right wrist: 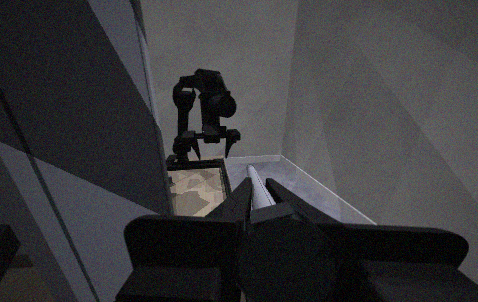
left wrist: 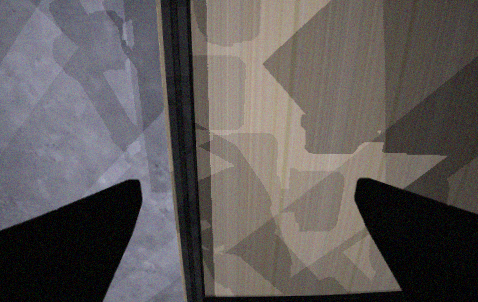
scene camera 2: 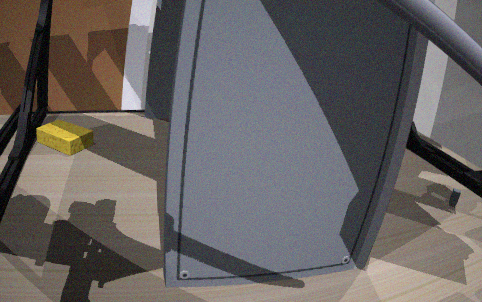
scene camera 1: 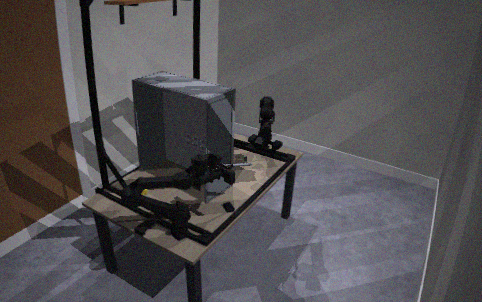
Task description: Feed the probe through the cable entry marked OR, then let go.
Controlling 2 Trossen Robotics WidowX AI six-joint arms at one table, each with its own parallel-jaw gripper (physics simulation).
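Pixels of known places: left gripper, between the fingertips: (right wrist: 213, 159) (left wrist: 250, 189) (scene camera 1: 264, 155); right gripper, between the fingertips: (right wrist: 258, 183) (scene camera 1: 231, 164); left arm's base, origin of its link: (right wrist: 183, 161); right arm's base, origin of its link: (scene camera 1: 180, 231).
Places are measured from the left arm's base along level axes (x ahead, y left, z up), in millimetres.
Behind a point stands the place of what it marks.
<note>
A grey probe (scene camera 1: 239, 164) {x 706, y 114, z 255 mm} (scene camera 2: 446, 36) {x 685, y 124, z 240 mm} (right wrist: 258, 195) {x 775, y 80, z 281 mm} is held out past the cabinet's closed side, apart from the entries; it crosses the upper right corner in scene camera 2. My right gripper (right wrist: 258, 183) {x 747, y 94, z 270 mm} is shut on it. The tall grey cabinet (scene camera 1: 172, 120) (scene camera 2: 265, 150) {x 639, y -41, z 125 mm} (right wrist: 55, 100) {x 672, y -48, z 327 mm} stands on the table. Small cable-entry marks (scene camera 1: 196, 142) {x 456, y -253, z 179 mm} show faintly on its inner panel in scene camera 1, too blurred to read; OR cannot be told apart. My left gripper (left wrist: 250, 189) {x 349, y 121, z 136 mm} (right wrist: 213, 159) {x 349, y 121, z 136 mm} is open and empty, above the table's far end, away from the probe.
A yellow block (scene camera 1: 144, 192) {x 791, y -395, z -6 mm} (scene camera 2: 65, 137) {x 788, y -399, z 8 mm} lies on the table beside the cabinet. A small black object (scene camera 1: 228, 206) {x 704, y 63, z -3 mm} lies near the table's front edge. Black rails (left wrist: 179, 150) {x 319, y 183, z 0 mm} border the table top. A black upright post (scene camera 1: 92, 100) {x 849, y -629, z 499 mm} rises at the table's left side in scene camera 1.
</note>
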